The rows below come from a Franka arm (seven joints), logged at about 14 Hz.
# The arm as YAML. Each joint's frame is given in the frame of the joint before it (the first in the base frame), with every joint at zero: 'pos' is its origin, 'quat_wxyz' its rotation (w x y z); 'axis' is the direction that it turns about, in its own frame. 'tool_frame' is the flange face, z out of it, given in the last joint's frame.
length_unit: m
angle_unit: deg
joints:
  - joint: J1
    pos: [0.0, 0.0, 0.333]
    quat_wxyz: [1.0, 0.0, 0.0, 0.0]
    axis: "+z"
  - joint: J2
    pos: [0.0, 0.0, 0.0]
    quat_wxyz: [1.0, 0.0, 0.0, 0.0]
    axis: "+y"
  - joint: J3
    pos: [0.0, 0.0, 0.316]
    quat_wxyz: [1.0, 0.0, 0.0, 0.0]
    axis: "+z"
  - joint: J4
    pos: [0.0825, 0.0, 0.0]
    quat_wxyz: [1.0, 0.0, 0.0, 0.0]
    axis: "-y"
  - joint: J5
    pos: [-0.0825, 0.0, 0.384]
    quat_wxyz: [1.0, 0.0, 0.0, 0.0]
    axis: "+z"
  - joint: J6
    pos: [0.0, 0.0, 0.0]
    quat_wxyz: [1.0, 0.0, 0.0, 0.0]
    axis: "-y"
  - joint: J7
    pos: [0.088, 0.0, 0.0]
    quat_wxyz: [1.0, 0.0, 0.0, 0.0]
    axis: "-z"
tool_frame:
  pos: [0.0, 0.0, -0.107]
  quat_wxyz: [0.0, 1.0, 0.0, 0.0]
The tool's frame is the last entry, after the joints.
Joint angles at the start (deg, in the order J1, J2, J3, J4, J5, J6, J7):
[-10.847 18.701 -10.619 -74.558 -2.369 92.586 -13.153]
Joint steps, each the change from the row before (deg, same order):
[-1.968 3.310 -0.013 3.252 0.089 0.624 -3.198]
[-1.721 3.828 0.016 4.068 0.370 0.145 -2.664]
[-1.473 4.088 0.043 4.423 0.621 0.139 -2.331]
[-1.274 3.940 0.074 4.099 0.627 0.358 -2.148]
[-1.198 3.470 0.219 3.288 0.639 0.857 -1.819]
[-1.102 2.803 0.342 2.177 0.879 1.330 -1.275]
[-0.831 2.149 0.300 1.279 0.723 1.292 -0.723]
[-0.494 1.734 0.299 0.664 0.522 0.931 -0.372]
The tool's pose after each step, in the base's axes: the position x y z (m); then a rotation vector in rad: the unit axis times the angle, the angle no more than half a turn. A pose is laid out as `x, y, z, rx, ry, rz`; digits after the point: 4 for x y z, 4 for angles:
0.6220, -0.2480, 0.5519, 3.0327, -0.1644, -0.0495
0.6325, -0.2685, 0.5409, 3.0284, -0.1314, -0.0471
0.6443, -0.2858, 0.5285, 3.0268, -0.0986, -0.0399
0.6554, -0.3008, 0.5143, 3.0254, -0.0638, -0.0308
0.6649, -0.3140, 0.4989, 3.0253, -0.0328, -0.0155
0.6724, -0.3253, 0.4827, 3.0312, -0.0137, 0.0063
0.6778, -0.3339, 0.4671, 3.0377, -0.0059, 0.0221
0.6823, -0.3385, 0.4510, 3.0468, -0.0006, 0.0241

